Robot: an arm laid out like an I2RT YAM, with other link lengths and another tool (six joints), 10 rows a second.
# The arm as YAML. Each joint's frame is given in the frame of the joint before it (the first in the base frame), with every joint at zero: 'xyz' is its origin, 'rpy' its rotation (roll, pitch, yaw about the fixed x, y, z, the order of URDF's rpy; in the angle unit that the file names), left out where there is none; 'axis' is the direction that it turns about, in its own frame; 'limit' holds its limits. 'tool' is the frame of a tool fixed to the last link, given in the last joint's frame.
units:
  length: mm
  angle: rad
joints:
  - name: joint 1
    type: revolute
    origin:
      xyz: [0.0, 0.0, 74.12]
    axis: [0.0, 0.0, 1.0]
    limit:
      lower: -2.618
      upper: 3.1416
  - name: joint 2
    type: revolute
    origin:
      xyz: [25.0, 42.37, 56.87]
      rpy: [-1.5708, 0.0, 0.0]
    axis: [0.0, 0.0, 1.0]
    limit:
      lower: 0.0
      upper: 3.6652
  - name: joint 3
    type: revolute
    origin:
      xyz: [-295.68, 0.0, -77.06]
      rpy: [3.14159, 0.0, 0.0]
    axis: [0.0, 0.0, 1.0]
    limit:
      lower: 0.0
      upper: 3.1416
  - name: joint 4
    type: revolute
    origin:
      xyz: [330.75, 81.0, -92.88]
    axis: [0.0, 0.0, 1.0]
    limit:
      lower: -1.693
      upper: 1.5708
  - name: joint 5
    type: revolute
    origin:
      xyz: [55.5, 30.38, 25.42]
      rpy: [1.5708, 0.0, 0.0]
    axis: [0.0, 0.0, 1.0]
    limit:
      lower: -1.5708
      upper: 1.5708
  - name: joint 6
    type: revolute
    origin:
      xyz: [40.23, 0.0, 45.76]
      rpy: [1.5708, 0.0, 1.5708]
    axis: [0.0, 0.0, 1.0]
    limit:
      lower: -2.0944
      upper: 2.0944
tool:
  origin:
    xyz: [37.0, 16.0, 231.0]
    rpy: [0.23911, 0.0, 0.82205]
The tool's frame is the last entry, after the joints.
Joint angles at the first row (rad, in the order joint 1, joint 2, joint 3, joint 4, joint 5, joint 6):
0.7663, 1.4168, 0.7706, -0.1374, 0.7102, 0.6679
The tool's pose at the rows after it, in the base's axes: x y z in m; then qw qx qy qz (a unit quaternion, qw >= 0):
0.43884 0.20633 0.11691 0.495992 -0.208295 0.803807 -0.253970
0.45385 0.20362 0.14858 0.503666 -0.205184 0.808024 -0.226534
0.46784 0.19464 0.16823 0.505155 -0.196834 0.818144 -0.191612
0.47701 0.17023 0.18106 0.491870 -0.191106 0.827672 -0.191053
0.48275 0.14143 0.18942 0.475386 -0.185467 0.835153 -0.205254
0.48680 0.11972 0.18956 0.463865 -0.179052 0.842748 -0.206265
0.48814 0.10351 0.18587 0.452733 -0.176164 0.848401 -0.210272
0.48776 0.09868 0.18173 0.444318 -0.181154 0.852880 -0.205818
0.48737 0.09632 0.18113 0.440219 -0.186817 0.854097 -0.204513
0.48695 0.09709 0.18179 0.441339 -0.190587 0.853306 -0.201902
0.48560 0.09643 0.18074 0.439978 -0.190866 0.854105 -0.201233
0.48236 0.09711 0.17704 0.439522 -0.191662 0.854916 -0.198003
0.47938 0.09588 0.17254 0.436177 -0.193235 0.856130 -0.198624
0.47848 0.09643 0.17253 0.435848 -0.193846 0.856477 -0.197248
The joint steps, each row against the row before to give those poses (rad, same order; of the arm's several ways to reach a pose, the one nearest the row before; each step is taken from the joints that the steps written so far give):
-0.0231, -0.0463, 0.0615, -0.0125, -0.0817, -0.1019
-0.0677, -0.0447, 0.0610, -0.0568, -0.0977, -0.0292
-0.0918, -0.0327, 0.0453, -0.0466, -0.1287, -0.0106
-0.0808, -0.0092, 0.0513, -0.0751, -0.0629, -0.0220
-0.0669, 0.0001, 0.0430, -0.0680, -0.0236, -0.0274
-0.0640, -0.0023, 0.0148, -0.0320, -0.0430, -0.0184
-0.0422, 0.0022, 0.0049, -0.0206, -0.0223, -0.0157
-0.0235, 0.0046, 0.0059, -0.0186, -0.0294, -0.0133
-0.0115, 0.0016, 0.0062, -0.0132, -0.0152, -0.0136
-0.0034, -0.0043, -0.0014, -0.0009, -0.0105, -0.0077
-0.0019, -0.0029, -0.0031, -0.0030, -0.0027, -0.0001
-0.0005, -0.0102, -0.0162, 0.0043, -0.0069, 0.0016
-0.0006, -0.0050, -0.0123, -0.0001, 0.0000, -0.0015
0.0000, -0.0021, -0.0005, -0.0028, -0.0030, 0.0004

